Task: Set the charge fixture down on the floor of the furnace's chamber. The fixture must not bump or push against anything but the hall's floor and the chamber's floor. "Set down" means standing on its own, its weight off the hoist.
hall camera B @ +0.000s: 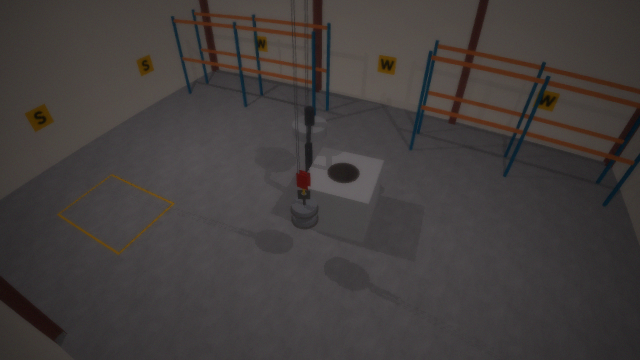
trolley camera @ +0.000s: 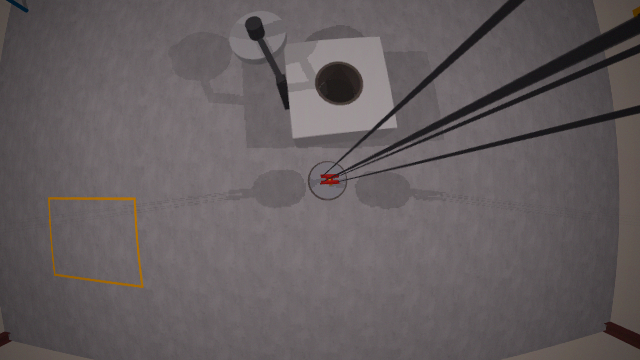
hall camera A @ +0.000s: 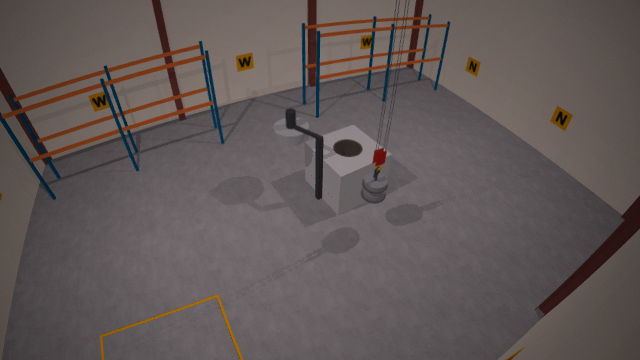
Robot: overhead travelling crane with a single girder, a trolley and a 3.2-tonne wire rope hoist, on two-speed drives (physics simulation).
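The charge fixture (hall camera A: pixel 374 190) (hall camera B: pixel 304 216) (trolley camera: pixel 317 189), a grey, waisted round body, hangs upright below the red hook block. The hook (hall camera A: pixel 378 169) (hall camera B: pixel 303 192) (trolley camera: pixel 330 180) is engaged with its top. The fixture is beside the furnace, below the level of its top. Its shadows lie apart from it, so it is off the floor. The furnace (hall camera A: pixel 354 187) (hall camera B: pixel 342 215) (trolley camera: pixel 308 117) is a white block with a round dark opening (hall camera A: pixel 348 148) (hall camera B: pixel 343 173) (trolley camera: pixel 339 84) in its top. A gap shows between fixture and furnace in the trolley view. The chamber's floor is hard to make out.
A dark post (hall camera A: pixel 319 172) with an arm (trolley camera: pixel 270 59) stands beside the furnace and carries a pale round lid (hall camera A: pixel 282 128) (trolley camera: pixel 239 44) off to the side. Blue and orange racks (hall camera A: pixel 120 125) (hall camera A: pixel 318 75) (hall camera B: pixel 526 126) stand along the W wall. A yellow outline (hall camera A: pixel 160 316) (hall camera B: pixel 145 190) (trolley camera: pixel 91 199) marks the floor.
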